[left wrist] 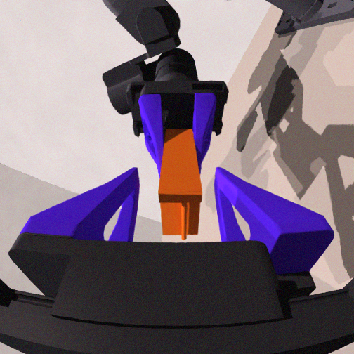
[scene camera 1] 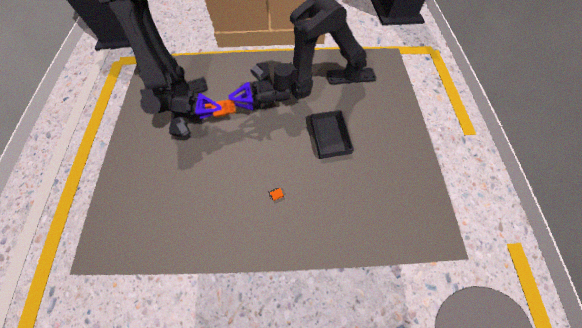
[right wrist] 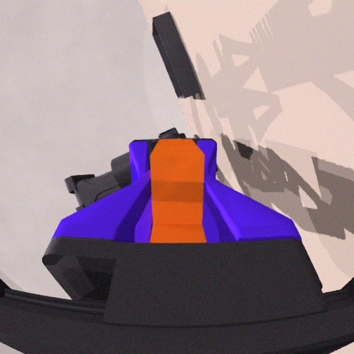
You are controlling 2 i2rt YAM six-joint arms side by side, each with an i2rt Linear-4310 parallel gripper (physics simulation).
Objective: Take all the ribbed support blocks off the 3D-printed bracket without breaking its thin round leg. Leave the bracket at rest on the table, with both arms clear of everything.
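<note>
The orange bracket (scene camera 1: 225,108) (left wrist: 180,150) (right wrist: 177,192) is held up off the table between the two arms. My right gripper (scene camera 1: 218,106) is shut on it. My left gripper (scene camera 1: 231,97) is open, with empty fingers apart on either side of the bracket's end in the left wrist view. A narrow orange strip (left wrist: 184,220) stands out below that end; whether it is the thin round leg or part of a support is unclear. Ribs on the held part cannot be made out now. A small orange block (scene camera 1: 276,194) lies loose on the dark mat (scene camera 1: 200,225).
A black open tray (scene camera 1: 336,154) stands on the mat to the right of the grippers. A brown box (scene camera 1: 242,22) stands beyond the mat's far edge, between the arms. Yellow tape (scene camera 1: 70,195) runs along the mat's left side, and a grey disc (scene camera 1: 482,312) lies at the bottom right.
</note>
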